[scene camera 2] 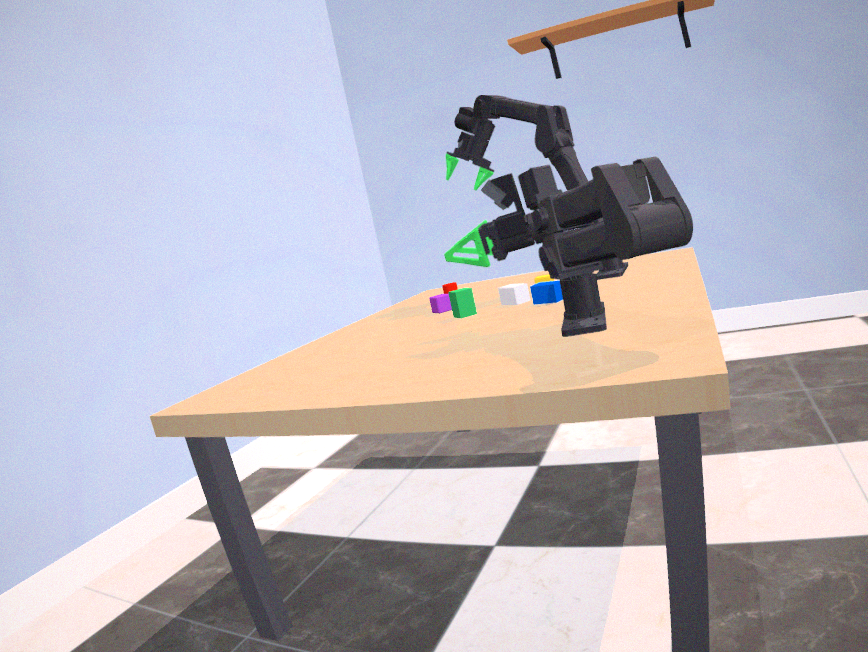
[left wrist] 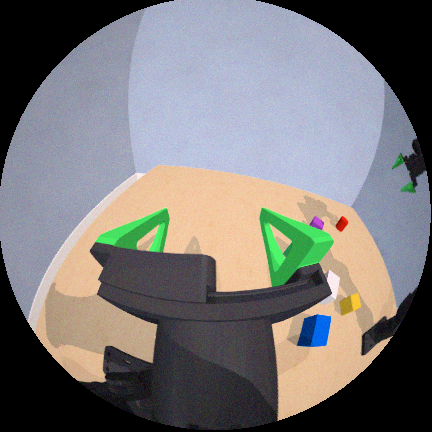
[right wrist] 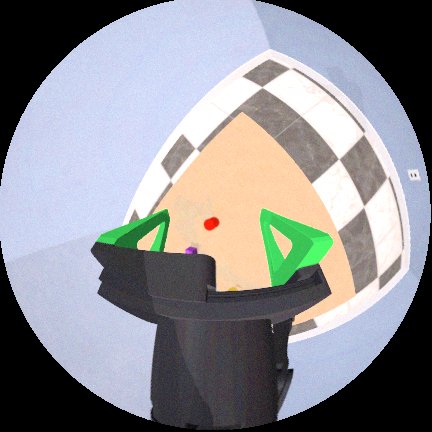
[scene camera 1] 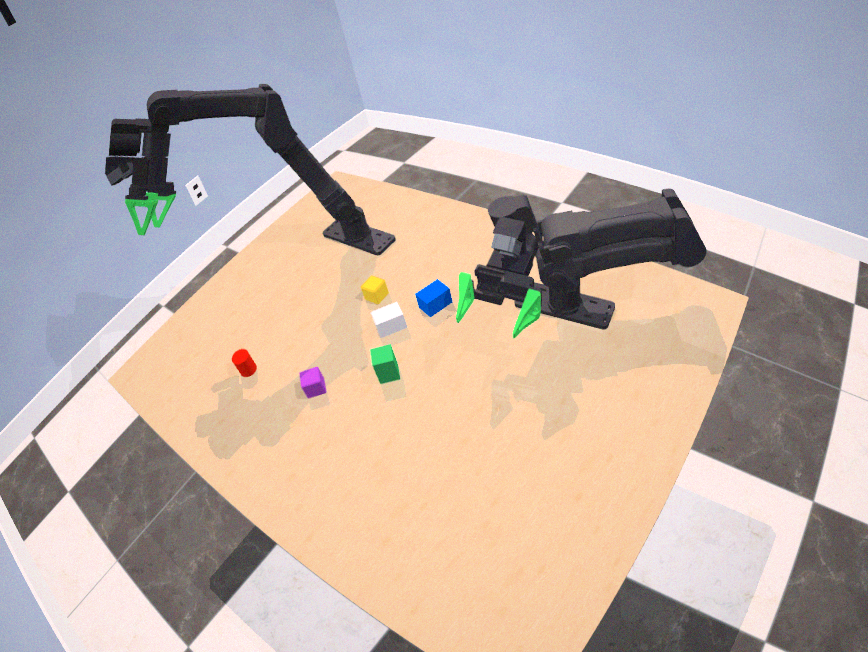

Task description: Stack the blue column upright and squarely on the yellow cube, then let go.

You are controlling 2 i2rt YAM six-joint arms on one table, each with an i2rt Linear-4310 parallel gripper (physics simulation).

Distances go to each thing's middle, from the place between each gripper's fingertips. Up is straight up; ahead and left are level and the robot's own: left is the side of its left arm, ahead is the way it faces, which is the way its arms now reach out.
I see the green cube (scene camera 1: 385, 365) 190 mm to the right of my left hand, 120 mm below it and 70 mm ahead of it. Round my left hand: white cube (scene camera 1: 389, 319) (260 mm to the right, 130 mm below, 30 mm behind); blue column (scene camera 1: 436, 296) (210 mm to the right, 130 mm below, 120 mm behind).
The white cube is 400 mm to the left of my right hand, 290 mm below it and 210 mm behind it. The rest, counted from my right hand: green cube 470 mm to the left, 290 mm below, 110 mm behind; then blue column 450 mm to the left, 300 mm behind, 290 mm below.
